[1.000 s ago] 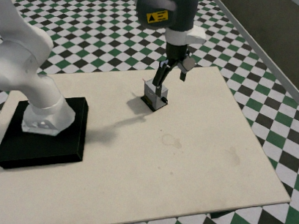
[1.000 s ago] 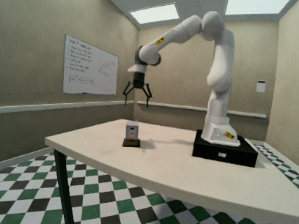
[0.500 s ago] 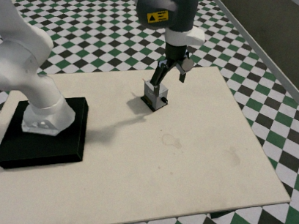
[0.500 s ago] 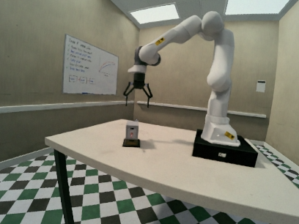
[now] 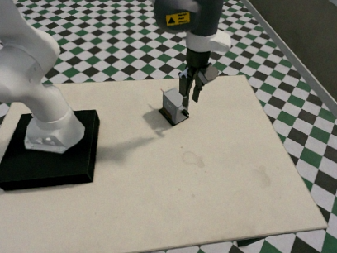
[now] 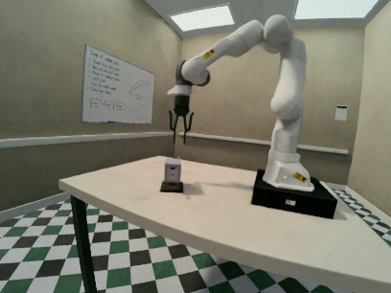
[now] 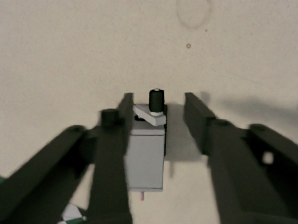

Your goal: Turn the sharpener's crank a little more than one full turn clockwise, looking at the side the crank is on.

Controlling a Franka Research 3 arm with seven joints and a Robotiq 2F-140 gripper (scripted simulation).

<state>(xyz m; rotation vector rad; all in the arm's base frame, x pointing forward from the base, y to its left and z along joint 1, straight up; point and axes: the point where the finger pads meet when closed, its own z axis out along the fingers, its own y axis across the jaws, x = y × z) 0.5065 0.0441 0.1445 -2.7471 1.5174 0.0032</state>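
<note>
My gripper is now 10 mm past the black knob, 10 mm to the right of it and 100 mm above it.
</note>
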